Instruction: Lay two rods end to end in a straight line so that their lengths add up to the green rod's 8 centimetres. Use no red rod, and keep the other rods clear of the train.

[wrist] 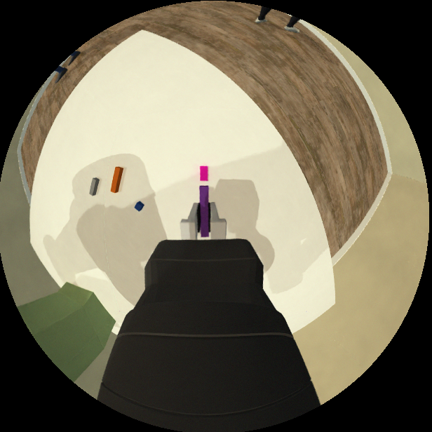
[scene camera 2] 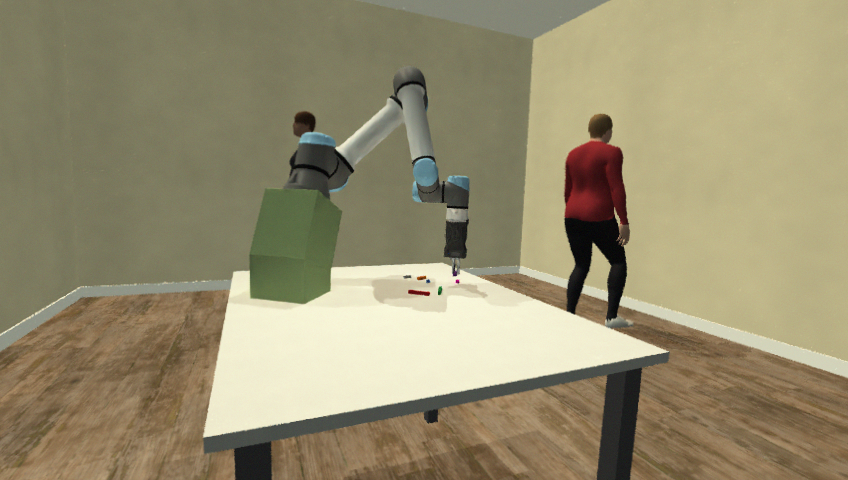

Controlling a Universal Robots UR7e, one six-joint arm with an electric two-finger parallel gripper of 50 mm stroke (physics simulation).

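Frame: origin at the arm's base, x ahead, y left, z up, level; metres.
Seen in the pictures: gripper, between the fingertips: [scene camera 2: 455, 273]; arm's base, origin of its link: [scene camera 2: 305, 200].
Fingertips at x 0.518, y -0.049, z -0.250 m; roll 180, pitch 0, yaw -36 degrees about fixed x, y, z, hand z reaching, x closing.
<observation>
Pixels of each thing's middle, then the offset from my fingertips to it. Level surfaces: height alone.
- purple rod, middle of its body: [scene camera 2: 455, 273] dz +0.001, dx +0.000, dy +0.000 m
- short magenta rod, middle of its body: [scene camera 2: 457, 281] dz -0.036, dx +0.025, dy +0.036 m
- green rod, middle of its body: [scene camera 2: 440, 290] dz -0.036, dx -0.093, dy -0.083 m
- longer red rod, middle of its body: [scene camera 2: 418, 292] dz -0.036, dx -0.173, dy -0.099 m
- orange rod, middle of its body: [scene camera 2: 421, 277] dz -0.036, dx -0.087, dy +0.118 m
- grey rod, middle of its body: [scene camera 2: 407, 276] dz -0.036, dx -0.136, dy +0.148 m
- small blue rod, middle of its body: [scene camera 2: 428, 281] dz -0.036, dx -0.082, dy +0.060 m
- white table, height of its surface: dz -0.041 m
My gripper [scene camera 2: 455, 267] [wrist: 204, 211] is shut on the purple rod [scene camera 2: 454, 274] [wrist: 204, 196], which appears to be held a little above the table. In the wrist view a short magenta rod [scene camera 2: 457, 281] [wrist: 204, 173] lies beyond the purple rod's far end, nearly in line with it, with a small gap seen between them. A green rod [scene camera 2: 439, 290] and a longer red rod [scene camera 2: 418, 292] lie nearer the scene camera; neither shows in the wrist view.
An orange rod [scene camera 2: 421, 277] [wrist: 117, 180], a grey rod [scene camera 2: 407, 276] [wrist: 94, 186] and a small blue rod [scene camera 2: 427, 280] [wrist: 139, 206] lie left of my gripper on the white table [scene camera 2: 416, 356] [wrist: 165, 90]. A green block [scene camera 2: 289, 243] [wrist: 70, 330] stands under the arm's base.
</observation>
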